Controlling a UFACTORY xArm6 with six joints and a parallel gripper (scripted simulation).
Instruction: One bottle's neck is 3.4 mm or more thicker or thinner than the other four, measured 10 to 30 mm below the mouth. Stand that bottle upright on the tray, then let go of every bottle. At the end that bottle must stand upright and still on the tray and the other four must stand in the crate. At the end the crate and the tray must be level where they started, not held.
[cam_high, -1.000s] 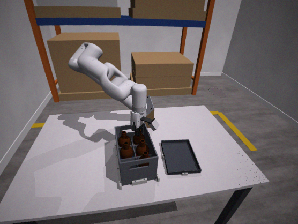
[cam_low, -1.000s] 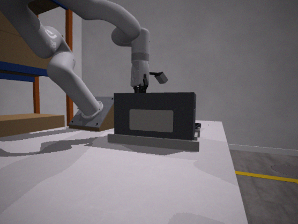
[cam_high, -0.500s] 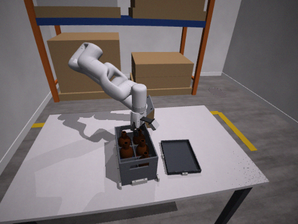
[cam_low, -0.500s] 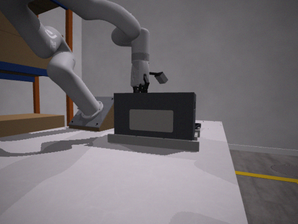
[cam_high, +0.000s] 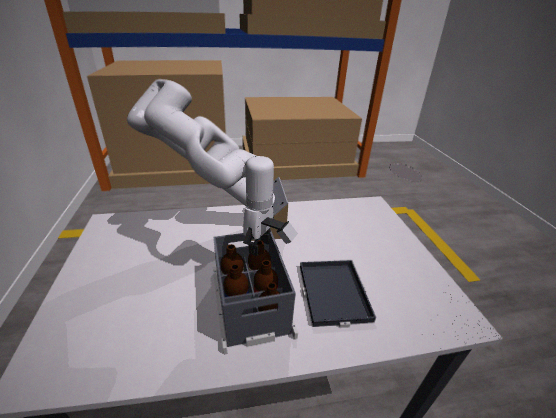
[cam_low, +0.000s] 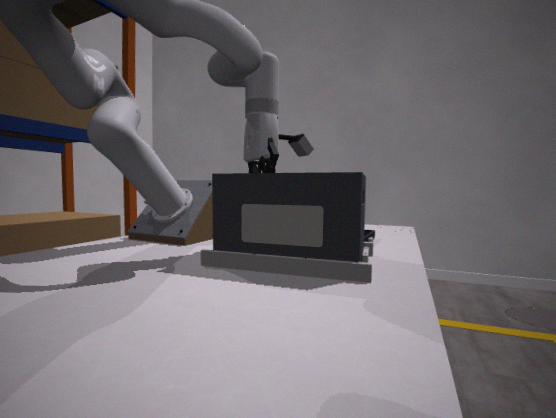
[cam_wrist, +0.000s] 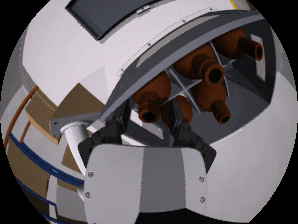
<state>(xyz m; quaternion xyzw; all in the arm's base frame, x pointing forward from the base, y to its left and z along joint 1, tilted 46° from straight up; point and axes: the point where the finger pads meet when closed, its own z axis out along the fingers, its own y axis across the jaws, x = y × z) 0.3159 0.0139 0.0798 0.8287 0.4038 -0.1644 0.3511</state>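
The glass bottle lies 70 mm below my hand. The rest, counted from my hand: dark grey crate (100 mm ahead, 70 mm below, 30 mm to the right); then dark tray (240 mm to the left, 150 mm below, 80 mm ahead).
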